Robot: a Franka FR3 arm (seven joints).
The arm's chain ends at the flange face. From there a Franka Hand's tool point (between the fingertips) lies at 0.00 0.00 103.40 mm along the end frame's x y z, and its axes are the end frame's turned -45 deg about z.
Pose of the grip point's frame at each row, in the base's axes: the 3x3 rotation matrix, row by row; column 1 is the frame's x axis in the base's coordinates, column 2 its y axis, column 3 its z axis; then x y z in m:
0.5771 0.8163 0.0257; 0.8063 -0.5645 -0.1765; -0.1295 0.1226 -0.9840; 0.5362 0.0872 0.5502
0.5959 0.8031 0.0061; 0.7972 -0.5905 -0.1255; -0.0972 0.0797 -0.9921; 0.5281 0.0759 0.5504
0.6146 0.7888 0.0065; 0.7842 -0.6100 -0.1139; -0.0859 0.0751 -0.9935; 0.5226 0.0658 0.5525
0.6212 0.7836 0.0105; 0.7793 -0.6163 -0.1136; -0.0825 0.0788 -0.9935; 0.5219 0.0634 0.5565
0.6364 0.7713 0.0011; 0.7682 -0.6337 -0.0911; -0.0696 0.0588 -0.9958; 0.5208 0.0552 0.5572
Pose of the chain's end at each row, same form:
0.9853 0.1691 0.0257; 0.1710 -0.9693 -0.1765; -0.0049 0.1783 -0.9840; 0.5335 0.1055 0.6519
0.9892 0.1465 0.0061; 0.1462 -0.9813 -0.1255; -0.0124 0.1251 -0.9921; 0.5275 0.0889 0.6530
0.9924 0.1232 0.0065; 0.1232 -0.9858 -0.1139; -0.0076 0.1138 -0.9935; 0.5219 0.0776 0.6552
0.9933 0.1148 0.0105; 0.1153 -0.9868 -0.1136; -0.0026 0.1141 -0.9935; 0.5208 0.0751 0.6592
0.9954 0.0954 0.0011; 0.0951 -0.9913 -0.0911; -0.0076 0.0908 -0.9958; 0.5207 0.0646 0.6602

